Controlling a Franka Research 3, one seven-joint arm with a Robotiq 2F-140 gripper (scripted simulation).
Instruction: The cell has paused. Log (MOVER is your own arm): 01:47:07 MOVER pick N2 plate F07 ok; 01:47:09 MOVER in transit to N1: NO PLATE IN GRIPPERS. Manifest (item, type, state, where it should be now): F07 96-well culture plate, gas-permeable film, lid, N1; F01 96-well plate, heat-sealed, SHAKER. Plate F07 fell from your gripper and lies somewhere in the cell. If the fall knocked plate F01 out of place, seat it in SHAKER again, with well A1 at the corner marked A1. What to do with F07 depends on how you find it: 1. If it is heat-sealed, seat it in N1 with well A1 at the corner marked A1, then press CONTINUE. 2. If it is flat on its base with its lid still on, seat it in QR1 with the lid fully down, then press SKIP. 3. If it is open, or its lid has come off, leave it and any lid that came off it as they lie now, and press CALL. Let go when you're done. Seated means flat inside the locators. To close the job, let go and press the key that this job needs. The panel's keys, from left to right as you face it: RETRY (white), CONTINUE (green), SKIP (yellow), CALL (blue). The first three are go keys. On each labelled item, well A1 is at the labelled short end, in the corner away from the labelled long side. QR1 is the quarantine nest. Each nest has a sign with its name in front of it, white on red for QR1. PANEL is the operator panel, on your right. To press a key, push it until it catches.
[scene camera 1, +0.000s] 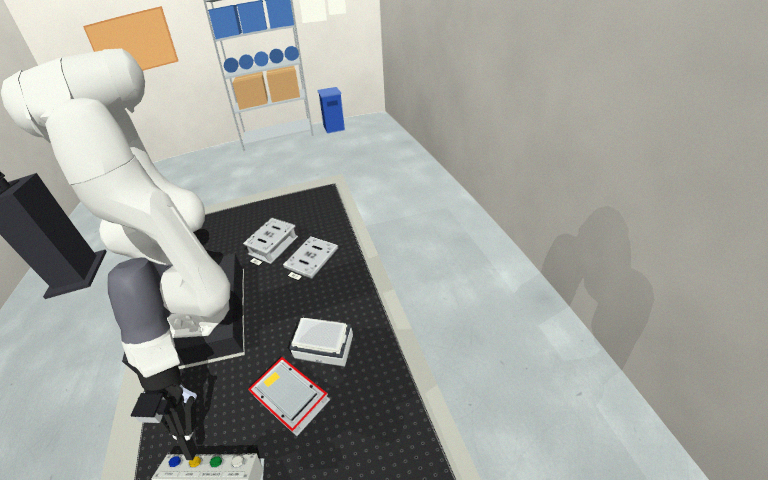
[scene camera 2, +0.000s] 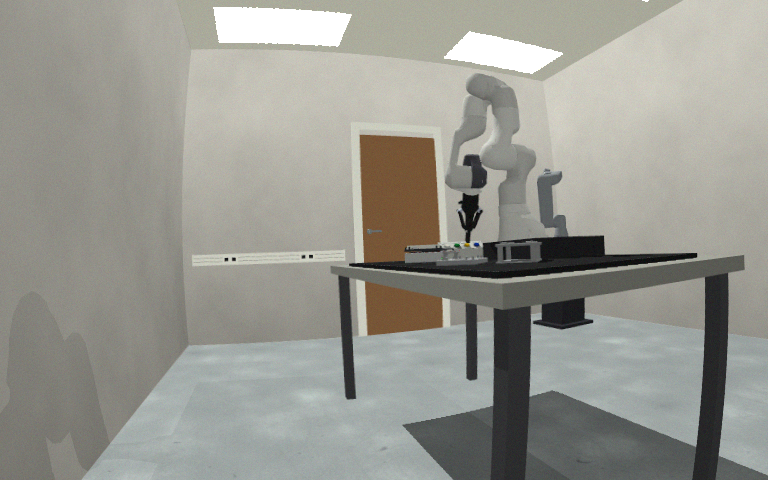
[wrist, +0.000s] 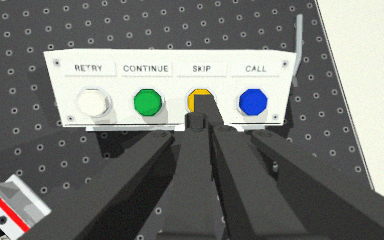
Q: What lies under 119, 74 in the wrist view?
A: An operator panel.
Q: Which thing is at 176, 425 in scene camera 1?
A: My gripper.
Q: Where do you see a sealed white plate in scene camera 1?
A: At 326, 336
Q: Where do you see my gripper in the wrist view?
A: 202, 109
